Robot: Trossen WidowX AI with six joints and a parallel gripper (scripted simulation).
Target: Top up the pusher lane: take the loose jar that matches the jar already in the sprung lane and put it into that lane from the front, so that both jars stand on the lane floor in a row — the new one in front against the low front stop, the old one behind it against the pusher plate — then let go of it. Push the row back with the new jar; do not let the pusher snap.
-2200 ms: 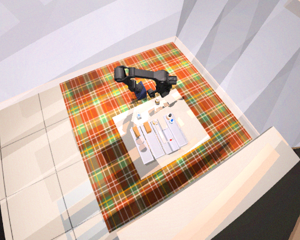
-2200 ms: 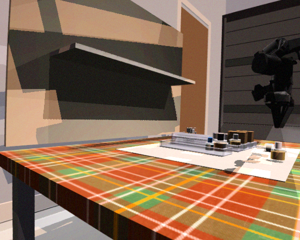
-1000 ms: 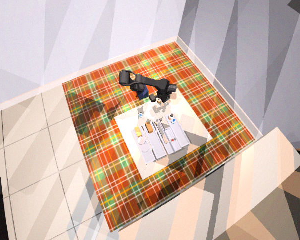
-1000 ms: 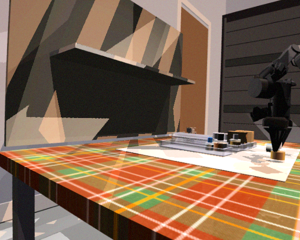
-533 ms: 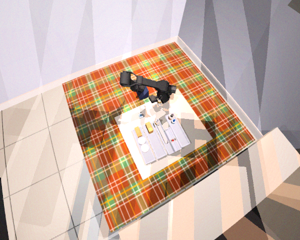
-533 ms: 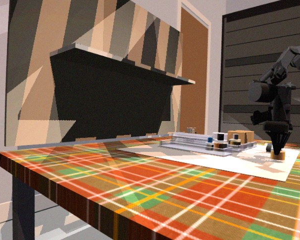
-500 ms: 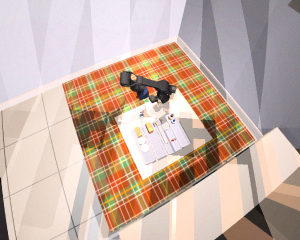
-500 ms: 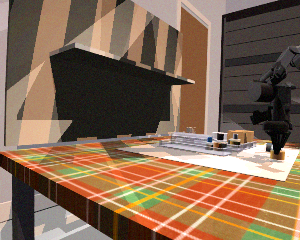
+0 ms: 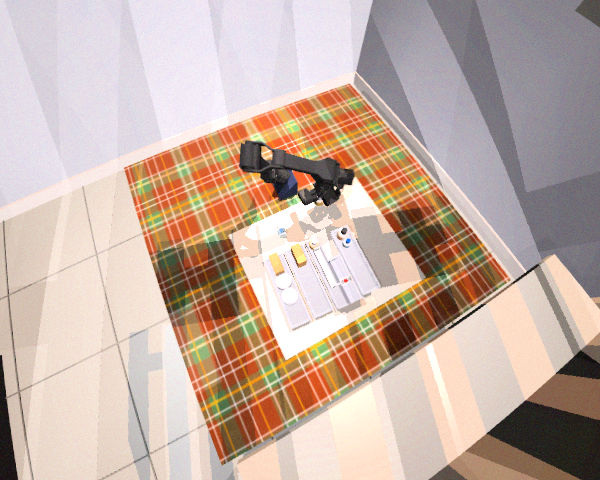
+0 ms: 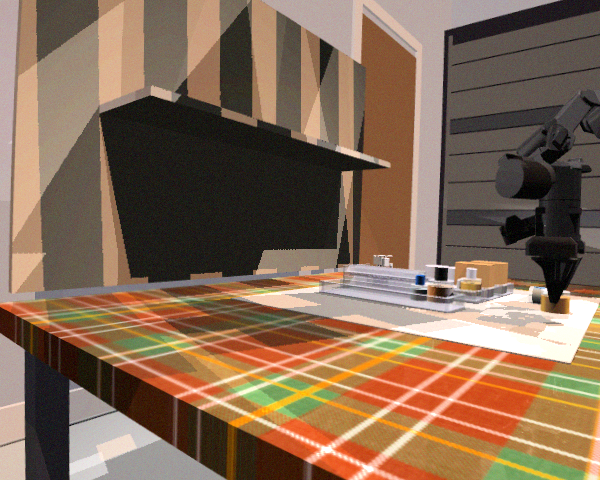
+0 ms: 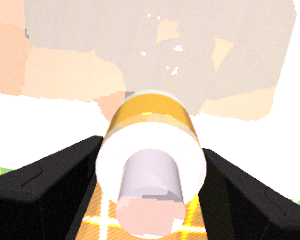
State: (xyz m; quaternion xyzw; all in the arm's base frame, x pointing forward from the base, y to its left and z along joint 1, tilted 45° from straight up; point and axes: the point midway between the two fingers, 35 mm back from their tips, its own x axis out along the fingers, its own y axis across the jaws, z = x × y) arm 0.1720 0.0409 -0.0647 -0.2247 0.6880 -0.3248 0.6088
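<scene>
Right now my gripper tip is 210 mm to the left of the small loose jar, 20 mm short of it and 20 mm above it. Round my gripper tip: lane rack (300 mm ahead, 130 mm to the right, 20 mm below).
</scene>
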